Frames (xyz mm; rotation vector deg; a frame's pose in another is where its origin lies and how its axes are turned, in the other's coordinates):
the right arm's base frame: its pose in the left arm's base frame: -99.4 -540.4 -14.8 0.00 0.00 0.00
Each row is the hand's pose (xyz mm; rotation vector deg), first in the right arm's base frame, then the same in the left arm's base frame.
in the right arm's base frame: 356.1 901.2 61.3 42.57 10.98 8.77
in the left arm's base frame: 256.7 360.8 46.5 42.57 10.98 8.77
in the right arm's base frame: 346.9 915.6 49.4 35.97 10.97 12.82
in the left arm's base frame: 247.5 375.2 34.6 35.97 10.97 12.82
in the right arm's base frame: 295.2 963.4 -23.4 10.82 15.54 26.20
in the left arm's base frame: 195.8 423.0 -38.2 10.82 15.54 26.20
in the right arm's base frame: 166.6 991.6 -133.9 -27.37 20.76 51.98
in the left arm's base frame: 67.2 451.2 -148.7 -27.37 20.76 51.98
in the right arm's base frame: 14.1 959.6 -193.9 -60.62 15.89 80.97
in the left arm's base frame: -85.3 419.2 -208.7 -60.62 15.89 80.97
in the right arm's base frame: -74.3 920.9 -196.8 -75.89 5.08 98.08
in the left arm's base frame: -173.7 380.5 -211.6 -75.89 5.08 98.08
